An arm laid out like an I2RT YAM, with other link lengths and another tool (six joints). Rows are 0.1 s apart.
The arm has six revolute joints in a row. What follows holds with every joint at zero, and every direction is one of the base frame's. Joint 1 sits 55.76 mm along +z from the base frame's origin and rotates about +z. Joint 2 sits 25.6 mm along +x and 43.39 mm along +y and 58.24 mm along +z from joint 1 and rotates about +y. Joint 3 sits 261.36 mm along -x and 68.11 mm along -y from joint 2 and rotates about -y. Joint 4 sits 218.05 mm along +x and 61.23 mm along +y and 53.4 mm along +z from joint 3 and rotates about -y. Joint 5 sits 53.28 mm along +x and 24.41 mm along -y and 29.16 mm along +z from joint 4 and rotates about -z. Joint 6 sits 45.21 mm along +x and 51.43 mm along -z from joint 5 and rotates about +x. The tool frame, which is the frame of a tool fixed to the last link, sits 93 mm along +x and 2 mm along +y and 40 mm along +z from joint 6; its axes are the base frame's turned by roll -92.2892, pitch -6.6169 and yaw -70.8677 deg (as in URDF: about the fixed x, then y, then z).
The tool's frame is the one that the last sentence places.
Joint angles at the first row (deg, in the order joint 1, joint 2, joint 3, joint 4, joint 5, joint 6):
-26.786, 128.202, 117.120, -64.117, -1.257, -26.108
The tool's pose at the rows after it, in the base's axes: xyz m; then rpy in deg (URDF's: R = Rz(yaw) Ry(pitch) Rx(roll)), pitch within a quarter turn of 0, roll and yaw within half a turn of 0:
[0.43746, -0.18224, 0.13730, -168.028, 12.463, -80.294]
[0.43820, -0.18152, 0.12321, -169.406, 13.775, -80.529]
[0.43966, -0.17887, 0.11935, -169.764, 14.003, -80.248]
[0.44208, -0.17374, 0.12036, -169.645, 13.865, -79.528]
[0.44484, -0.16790, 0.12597, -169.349, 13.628, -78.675]
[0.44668, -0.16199, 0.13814, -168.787, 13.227, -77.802]
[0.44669, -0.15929, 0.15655, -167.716, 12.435, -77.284]
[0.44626, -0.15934, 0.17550, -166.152, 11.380, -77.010]
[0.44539, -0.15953, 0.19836, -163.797, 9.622, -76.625]
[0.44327, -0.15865, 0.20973, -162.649, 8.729, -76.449]
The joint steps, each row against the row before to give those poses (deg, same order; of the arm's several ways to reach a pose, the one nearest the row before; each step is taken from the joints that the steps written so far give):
0.000, 1.398, -0.001, -0.217, 0.022, 0.021
0.044, 1.816, 0.004, -0.048, -0.262, 0.022
0.372, 0.503, 0.000, 0.088, 0.021, 0.001
0.699, -0.067, 0.105, 0.002, 0.044, 0.000
0.787, -0.218, 0.965, -0.810, 0.023, 0.000
0.743, -0.657, 1.791, -1.769, -0.001, 0.000
0.307, -1.157, 2.362, -2.208, 0.023, 0.022
-0.044, -1.248, 2.202, -1.593, -0.066, 0.022
-0.066, -1.924, 1.747, -0.765, -0.001, -0.022
-0.001, -1.439, 0.053, -0.048, 0.022, -0.001

